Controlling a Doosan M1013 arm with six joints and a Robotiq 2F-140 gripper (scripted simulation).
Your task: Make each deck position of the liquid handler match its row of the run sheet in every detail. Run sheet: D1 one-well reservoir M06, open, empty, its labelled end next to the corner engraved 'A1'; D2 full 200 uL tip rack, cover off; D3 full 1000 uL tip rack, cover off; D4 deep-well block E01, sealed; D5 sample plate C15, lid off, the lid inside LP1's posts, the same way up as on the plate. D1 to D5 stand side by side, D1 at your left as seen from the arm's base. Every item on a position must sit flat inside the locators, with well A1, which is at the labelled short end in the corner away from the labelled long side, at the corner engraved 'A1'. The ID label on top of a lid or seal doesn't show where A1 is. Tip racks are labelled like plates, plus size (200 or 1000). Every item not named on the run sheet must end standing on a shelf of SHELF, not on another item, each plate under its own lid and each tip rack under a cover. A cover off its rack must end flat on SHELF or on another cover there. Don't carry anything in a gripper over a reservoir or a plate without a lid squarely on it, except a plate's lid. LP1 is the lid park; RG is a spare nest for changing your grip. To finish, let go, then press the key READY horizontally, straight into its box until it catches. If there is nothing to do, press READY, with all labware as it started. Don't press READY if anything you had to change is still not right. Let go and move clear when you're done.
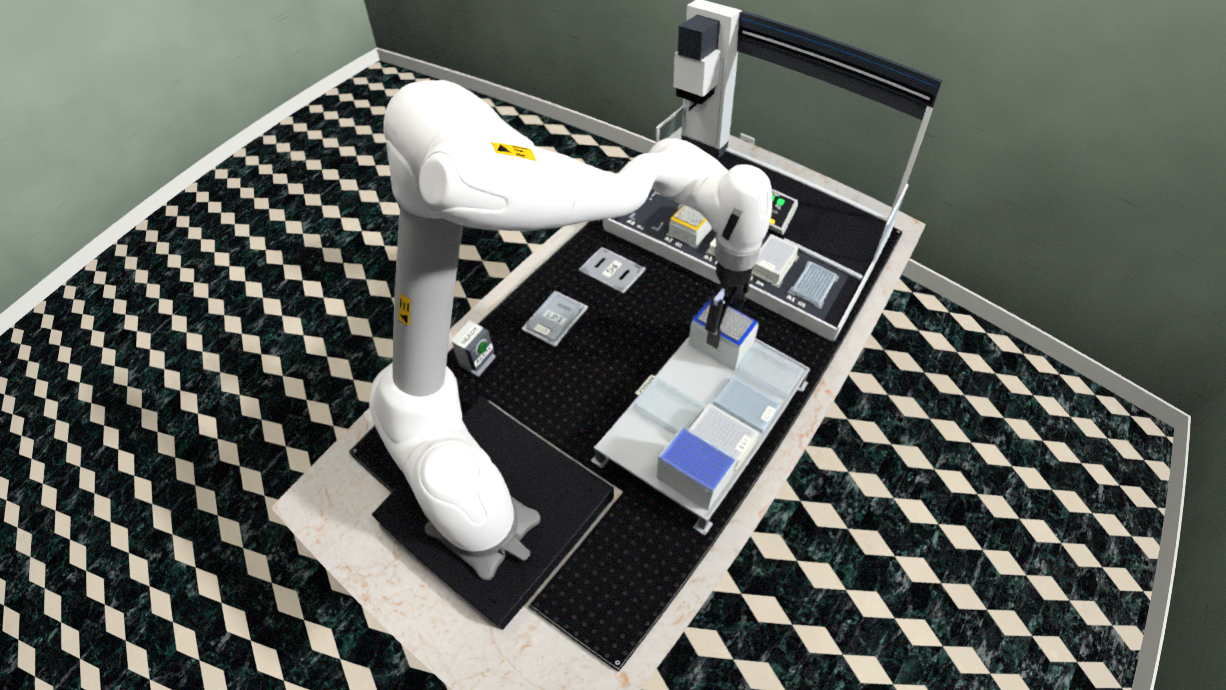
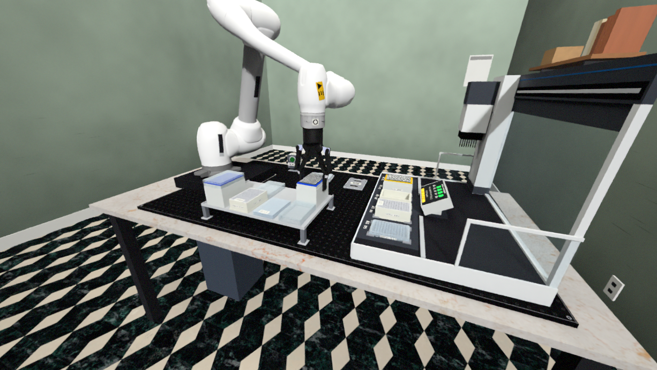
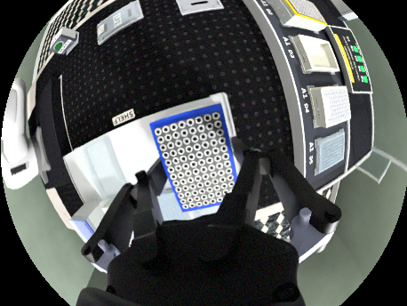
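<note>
Now: the blue-rimmed tip rack 1 cm behind my hand, 1 cm to the left of it and 1 cm below it. The rest, counted from my hand: white one-well reservoir: 32 cm ahead, 14 cm to the left, 8 cm below; shelf: 16 cm behind, 6 cm to the right, 8 cm below; clear plate: 32 cm ahead, 11 cm to the right, 8 cm below.
</note>
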